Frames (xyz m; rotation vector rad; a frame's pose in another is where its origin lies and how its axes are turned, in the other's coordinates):
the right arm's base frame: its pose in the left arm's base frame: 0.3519 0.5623 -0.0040 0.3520 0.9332 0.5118
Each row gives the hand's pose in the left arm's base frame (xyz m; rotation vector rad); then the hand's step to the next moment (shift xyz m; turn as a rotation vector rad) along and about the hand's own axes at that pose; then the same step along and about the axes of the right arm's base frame.
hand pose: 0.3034 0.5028 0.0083 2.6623 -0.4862 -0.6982
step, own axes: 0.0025 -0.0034 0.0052 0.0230 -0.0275 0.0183
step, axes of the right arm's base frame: 0.0049 -0.0027 -0.0036 0.0374 -0.0131 -0.0072
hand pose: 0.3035 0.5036 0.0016 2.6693 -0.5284 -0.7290
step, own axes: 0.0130 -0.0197 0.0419 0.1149 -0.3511 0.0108
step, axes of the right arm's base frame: 0.0301 -0.0193 -0.0322 0.3626 0.0679 0.0227
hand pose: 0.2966 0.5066 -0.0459 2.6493 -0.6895 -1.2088
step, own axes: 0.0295 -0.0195 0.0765 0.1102 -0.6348 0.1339
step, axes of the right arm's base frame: 0.0393 -0.0232 -0.0709 0.6219 0.1975 -0.0850
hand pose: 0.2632 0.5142 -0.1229 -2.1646 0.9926 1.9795
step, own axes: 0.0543 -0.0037 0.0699 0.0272 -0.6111 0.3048
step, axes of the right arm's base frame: 0.0187 -0.0064 -0.0864 0.5591 0.3416 -0.1944
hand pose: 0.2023 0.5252 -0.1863 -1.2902 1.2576 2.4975
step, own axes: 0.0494 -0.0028 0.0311 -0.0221 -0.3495 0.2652
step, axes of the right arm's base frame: -0.0023 0.0075 -0.0579 0.3067 0.2928 -0.1147
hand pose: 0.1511 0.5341 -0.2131 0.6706 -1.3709 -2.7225
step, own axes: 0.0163 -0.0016 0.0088 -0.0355 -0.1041 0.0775
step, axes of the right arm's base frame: -0.0046 0.0070 -0.0166 0.1007 0.0890 -0.0068
